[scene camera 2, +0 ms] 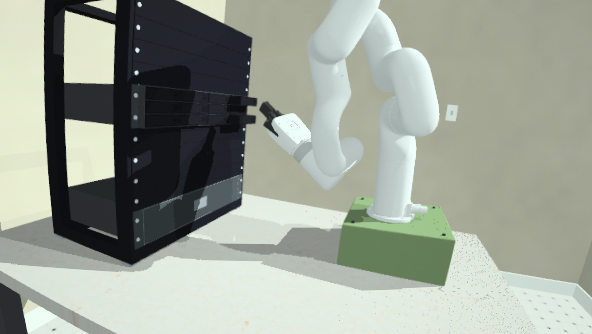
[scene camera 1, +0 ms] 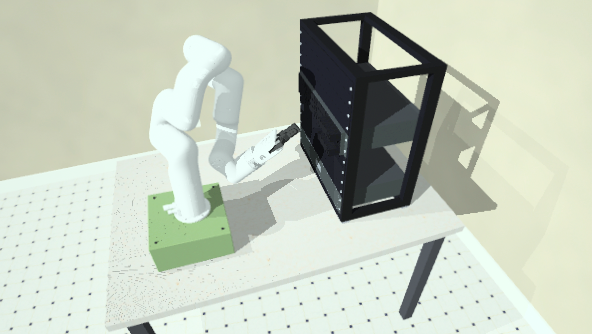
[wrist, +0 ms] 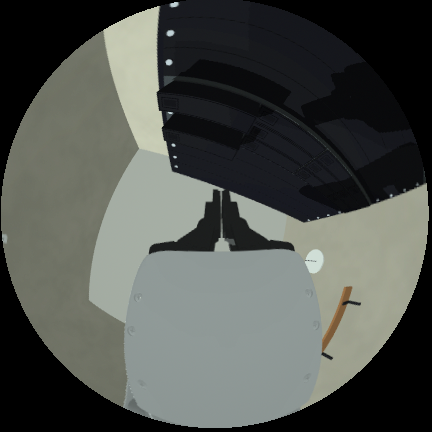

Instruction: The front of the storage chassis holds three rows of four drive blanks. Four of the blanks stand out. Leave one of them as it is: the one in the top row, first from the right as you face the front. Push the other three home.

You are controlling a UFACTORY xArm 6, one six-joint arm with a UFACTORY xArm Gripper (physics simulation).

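Frame: origin at the arm's base, x ahead, y left, z up, level; millimetres.
Seen in the pictures: gripper, fingertip midpoint: [scene camera 2: 262, 105] [scene camera 1: 297, 126] [wrist: 220, 200]; arm's base, link origin: [scene camera 2: 389, 214] [scene camera 1: 192, 209].
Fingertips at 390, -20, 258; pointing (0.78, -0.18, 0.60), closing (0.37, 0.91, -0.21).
Note:
Offsets run from my fingertips to a thing's top centre, as dx, dy, dz. "pt": to the spot under its first point. Level surfaces: height alone.
The storage chassis @[+271, +91, +223] [scene camera 1: 344, 143] [scene camera 2: 141, 111] sits mid-height in the black rack, its front toward the arm. At its right end, the top-row first-from-right blank @[pt +65, -71, +9] [scene camera 2: 251, 101] [wrist: 172, 134] stands out. The bottom-row first-from-right blank @[pt +65, -80, -48] [scene camera 2: 251, 119] [wrist: 170, 103] also stands out. The middle-row blank between them looks flush. The wrist view is upside down, so the bottom row shows above the top row. The other blanks look flush, though shadow hides detail. My gripper [scene camera 1: 296, 128] [scene camera 2: 265, 106] [wrist: 220, 200] is shut and empty, off the front near its right end; in the wrist view its tips appear apart from both blanks.
The black rack [scene camera 1: 352, 145] [scene camera 2: 123, 150] stands on the table @[dz -371] [scene camera 1: 300, 250] [scene camera 2: 200, 295]. A grey panel @[+137, +103, -243] [scene camera 2: 172, 212] with a white label lies low in the rack's front. The arm's green base block [scene camera 1: 192, 255] [scene camera 2: 395, 260] stands on the table. A wall clock [wrist: 315, 261] shows in the wrist view.

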